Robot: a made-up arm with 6 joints.
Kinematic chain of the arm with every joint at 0, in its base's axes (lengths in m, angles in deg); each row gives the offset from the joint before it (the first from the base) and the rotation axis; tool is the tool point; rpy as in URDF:
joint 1: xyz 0 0 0.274 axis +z
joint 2: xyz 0 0 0 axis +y
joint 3: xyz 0.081 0 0.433 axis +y
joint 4: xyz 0.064 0 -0.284 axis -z
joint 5: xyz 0 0 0 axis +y
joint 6: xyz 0.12 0 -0.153 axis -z
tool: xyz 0 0 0 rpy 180 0 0
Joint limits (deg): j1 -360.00..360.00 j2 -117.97..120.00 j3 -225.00..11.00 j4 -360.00..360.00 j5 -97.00..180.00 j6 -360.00..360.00
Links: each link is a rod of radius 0.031 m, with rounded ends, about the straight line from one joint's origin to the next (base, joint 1, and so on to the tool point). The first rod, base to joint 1, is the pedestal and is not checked.
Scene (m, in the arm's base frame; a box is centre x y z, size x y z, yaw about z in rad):
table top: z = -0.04
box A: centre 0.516 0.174 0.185 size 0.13 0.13 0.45 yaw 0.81
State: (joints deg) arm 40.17 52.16 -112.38 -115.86 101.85 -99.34
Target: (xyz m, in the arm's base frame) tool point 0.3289 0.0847 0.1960
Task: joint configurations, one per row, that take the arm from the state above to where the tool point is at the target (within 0.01 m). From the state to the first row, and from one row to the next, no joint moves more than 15 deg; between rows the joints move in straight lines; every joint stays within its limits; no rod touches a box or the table.
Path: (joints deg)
1: 54.92 51.53 -106.77 -111.31 105.92 -103.11
2: 69.67 50.90 -101.16 -106.76 109.99 -106.89
3: 84.41 50.27 -95.55 -102.21 114.06 -110.66
4: 99.16 49.64 -89.94 -97.65 118.13 -114.43
5: 113.91 49.01 -84.33 -93.10 122.21 -118.21
6: 128.66 48.38 -78.73 -88.55 126.28 -121.98
7: 143.40 47.75 -73.12 -84.00 130.35 -125.75
8: 129.28 47.02 -67.50 -81.67 127.34 -121.98
9: 115.16 46.30 -61.89 -79.34 124.34 -118.21
10: 101.03 45.57 -56.27 -77.01 121.34 -114.43
11: 86.91 44.84 -50.66 -74.68 118.34 -110.66
12: 72.78 44.11 -45.04 -72.35 115.33 -106.89
13: 58.66 43.38 -39.43 -70.01 112.33 -103.11
14: 44.54 42.65 -33.81 -67.68 109.33 -99.34

